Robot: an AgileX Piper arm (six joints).
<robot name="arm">
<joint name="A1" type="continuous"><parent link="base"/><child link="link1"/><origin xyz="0 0 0.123"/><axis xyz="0 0 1"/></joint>
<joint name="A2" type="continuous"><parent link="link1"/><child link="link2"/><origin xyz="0 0 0" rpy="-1.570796 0 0"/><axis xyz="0 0 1"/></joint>
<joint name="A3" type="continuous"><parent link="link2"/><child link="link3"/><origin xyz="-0.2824 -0.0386 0"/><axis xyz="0 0 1"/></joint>
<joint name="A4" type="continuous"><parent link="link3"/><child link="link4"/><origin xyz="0.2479 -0.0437 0" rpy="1.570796 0 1.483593"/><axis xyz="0 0 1"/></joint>
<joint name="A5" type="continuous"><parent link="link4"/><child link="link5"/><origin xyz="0 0 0" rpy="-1.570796 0 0"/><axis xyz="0 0 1"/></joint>
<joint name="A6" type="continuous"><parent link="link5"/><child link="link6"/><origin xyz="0 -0.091 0" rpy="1.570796 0 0"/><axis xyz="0 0 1"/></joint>
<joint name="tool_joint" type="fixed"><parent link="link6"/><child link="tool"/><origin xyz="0 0 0"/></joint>
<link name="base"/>
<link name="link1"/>
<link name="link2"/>
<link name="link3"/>
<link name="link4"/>
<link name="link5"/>
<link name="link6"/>
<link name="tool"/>
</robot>
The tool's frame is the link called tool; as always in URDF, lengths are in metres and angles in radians. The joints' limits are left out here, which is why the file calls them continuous.
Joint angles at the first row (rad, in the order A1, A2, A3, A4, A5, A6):
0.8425, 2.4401, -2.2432, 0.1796, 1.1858, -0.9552
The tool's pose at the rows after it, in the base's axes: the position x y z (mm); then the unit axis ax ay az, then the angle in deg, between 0 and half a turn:
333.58, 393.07, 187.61, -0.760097, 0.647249, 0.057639, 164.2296
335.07, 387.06, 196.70, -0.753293, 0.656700, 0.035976, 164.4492
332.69, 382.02, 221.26, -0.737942, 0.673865, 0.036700, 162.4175
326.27, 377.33, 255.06, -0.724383, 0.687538, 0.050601, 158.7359
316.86, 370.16, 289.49, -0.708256, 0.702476, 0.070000, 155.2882
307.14, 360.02, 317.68, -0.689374, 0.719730, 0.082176, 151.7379
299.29, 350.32, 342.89, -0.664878, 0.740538, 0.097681, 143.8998
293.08, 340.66, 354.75, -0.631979, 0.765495, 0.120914, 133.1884
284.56, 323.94, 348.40, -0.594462, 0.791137, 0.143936, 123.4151
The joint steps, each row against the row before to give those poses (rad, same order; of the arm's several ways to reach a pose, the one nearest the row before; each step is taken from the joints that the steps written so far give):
0.0037, -0.0091, -0.0001, -0.0525, 0.0127, 0.0405
-0.0019, -0.0214, 0.0038, -0.0491, 0.0192, 0.0343
-0.0022, -0.0497, 0.0015, -0.0055, 0.0110, 0.0472
0.0000, -0.0670, 0.0001, 0.0194, 0.0005, 0.0379
0.0000, -0.0742, 0.0081, 0.0263, 0.0019, 0.0438
0.0000, -0.0832, 0.0453, 0.0072, -0.0288, 0.0508
0.0000, -0.1024, 0.1002, 0.0010, -0.1406, 0.0549
-0.0001, -0.1133, 0.1810, 0.0000, -0.2628, 0.0599
-0.0042, -0.1193, 0.2519, -0.0022, -0.3114, 0.0577

